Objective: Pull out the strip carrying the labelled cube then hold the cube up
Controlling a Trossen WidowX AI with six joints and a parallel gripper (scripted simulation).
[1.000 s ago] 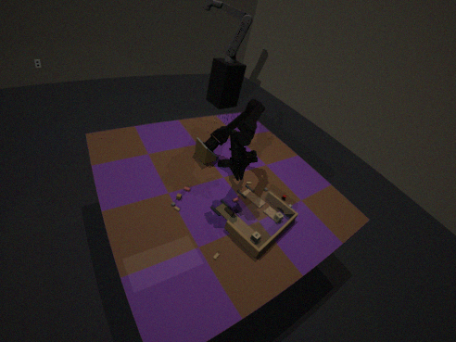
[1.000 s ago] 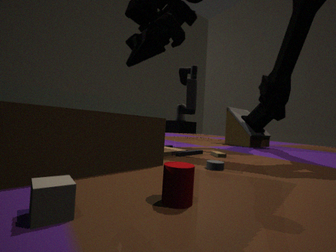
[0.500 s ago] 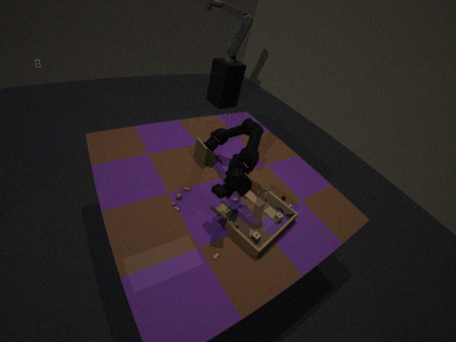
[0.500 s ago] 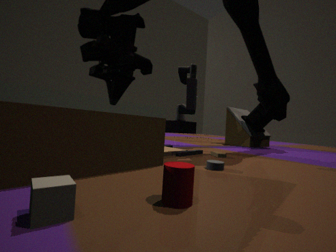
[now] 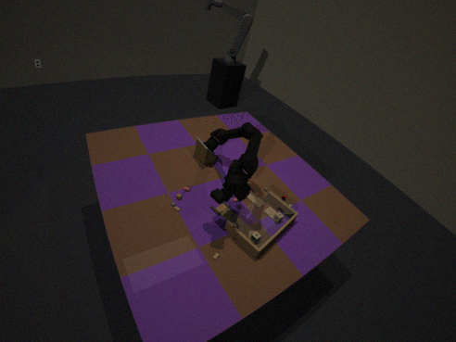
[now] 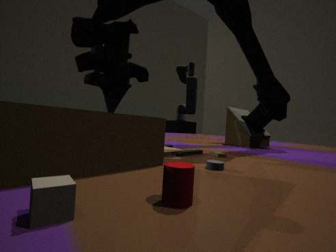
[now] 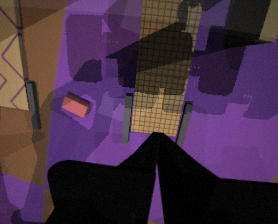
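The tan gridded strip lies 10 cm ahead of my gripper tip, 6 cm below it and 1 cm to the left of it. Also, from my gripper tip: red cylinder 34 cm to the left, 10 cm ahead, 5 cm below.
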